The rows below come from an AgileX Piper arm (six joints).
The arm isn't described. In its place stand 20 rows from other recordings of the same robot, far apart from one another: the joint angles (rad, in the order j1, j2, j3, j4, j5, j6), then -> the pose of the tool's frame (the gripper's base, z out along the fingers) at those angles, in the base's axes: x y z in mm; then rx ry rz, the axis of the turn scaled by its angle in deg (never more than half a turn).
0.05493, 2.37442, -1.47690, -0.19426, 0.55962, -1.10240 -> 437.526, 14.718, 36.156, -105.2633, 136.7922, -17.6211
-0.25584, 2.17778, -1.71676, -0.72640, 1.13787, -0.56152 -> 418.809, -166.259, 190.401, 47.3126, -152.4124, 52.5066
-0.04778, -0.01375, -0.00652, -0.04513, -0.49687, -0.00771 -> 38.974, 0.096, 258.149, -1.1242, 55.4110, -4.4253
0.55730, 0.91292, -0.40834, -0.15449, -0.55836, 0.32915 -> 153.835, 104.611, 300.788, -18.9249, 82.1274, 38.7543
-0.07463, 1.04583, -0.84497, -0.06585, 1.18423, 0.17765 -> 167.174, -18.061, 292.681, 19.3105, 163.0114, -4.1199
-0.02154, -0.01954, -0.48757, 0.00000, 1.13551, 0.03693 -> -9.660, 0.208, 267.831, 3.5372, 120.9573, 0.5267
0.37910, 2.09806, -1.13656, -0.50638, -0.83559, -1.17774 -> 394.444, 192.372, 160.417, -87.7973, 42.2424, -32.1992
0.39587, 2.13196, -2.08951, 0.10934, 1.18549, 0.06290 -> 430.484, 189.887, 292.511, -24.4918, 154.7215, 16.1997
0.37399, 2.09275, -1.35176, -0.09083, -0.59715, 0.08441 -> 442.716, 178.734, 208.173, -19.2578, 91.9566, 19.2221
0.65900, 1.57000, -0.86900, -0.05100, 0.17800, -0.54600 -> 253.480, 195.283, 214.238, -79.2783, 109.7100, 1.1344
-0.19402, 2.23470, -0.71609, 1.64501, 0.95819, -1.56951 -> 282.954, 20.069, 25.308, 14.5242, 146.9535, 75.5694
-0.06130, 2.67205, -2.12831, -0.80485, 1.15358, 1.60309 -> 507.113, -91.198, 57.514, 89.4354, 116.6815, -42.0160
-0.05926, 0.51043, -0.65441, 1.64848, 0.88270, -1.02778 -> 70.540, 66.020, 392.068, -17.8919, 80.9116, 59.9078
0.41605, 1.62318, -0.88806, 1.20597, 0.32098, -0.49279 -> 290.297, 157.588, 208.904, 10.7049, 141.3352, 49.8713
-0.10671, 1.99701, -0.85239, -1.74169, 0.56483, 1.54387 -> 332.138, -83.852, 93.655, 4.3602, 143.6754, -47.9091
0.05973, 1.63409, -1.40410, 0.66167, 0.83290, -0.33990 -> 357.652, 62.832, 327.180, -6.6058, 137.8953, 38.0695
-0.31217, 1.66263, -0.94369, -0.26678, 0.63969, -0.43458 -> 288.395, -108.119, 184.930, -25.9397, 164.4035, -23.9761
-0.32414, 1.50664, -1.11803, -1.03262, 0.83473, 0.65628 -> 279.663, -155.054, 302.704, 28.5987, 134.4446, -60.9426
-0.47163, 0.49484, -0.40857, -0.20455, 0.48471, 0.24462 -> 86.148, -53.605, 271.870, 34.4935, 112.9921, -20.1001
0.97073, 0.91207, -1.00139, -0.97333, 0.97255, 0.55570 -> 140.841, 95.745, 402.986, -35.7464, 105.5455, -13.4731
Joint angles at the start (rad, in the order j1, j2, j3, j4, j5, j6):
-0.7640, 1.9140, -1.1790, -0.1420, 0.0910, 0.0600
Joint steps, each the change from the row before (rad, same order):
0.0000, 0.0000, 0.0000, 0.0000, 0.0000, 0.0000
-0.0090, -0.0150, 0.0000, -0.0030, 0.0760, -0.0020
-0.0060, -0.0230, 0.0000, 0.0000, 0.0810, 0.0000
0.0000, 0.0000, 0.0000, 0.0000, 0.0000, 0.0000
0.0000, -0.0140, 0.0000, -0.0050, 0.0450, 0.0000
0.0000, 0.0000, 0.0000, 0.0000, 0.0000, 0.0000
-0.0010, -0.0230, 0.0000, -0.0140, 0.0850, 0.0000
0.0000, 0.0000, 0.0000, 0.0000, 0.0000, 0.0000
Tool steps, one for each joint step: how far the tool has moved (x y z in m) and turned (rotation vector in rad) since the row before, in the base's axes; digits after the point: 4 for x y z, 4 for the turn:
0.0000, 0.0000, 0.0000, 0.0000, 0.0000, 0.0000
-0.0073, 0.0006, 0.0012, 0.0345, 0.0505, -0.0145
-0.0073, 0.0023, 0.0043, 0.0352, 0.0456, -0.0155
0.0000, 0.0000, 0.0000, 0.0000, 0.0000, 0.0000
-0.0033, 0.0023, 0.0030, 0.0158, 0.0272, -0.0026
0.0000, 0.0000, 0.0000, 0.0000, 0.0000, 0.0000
-0.0068, 0.0040, 0.0045, 0.0293, 0.0567, -0.0044
0.0000, 0.0000, 0.0000, 0.0000, 0.0000, 0.0000

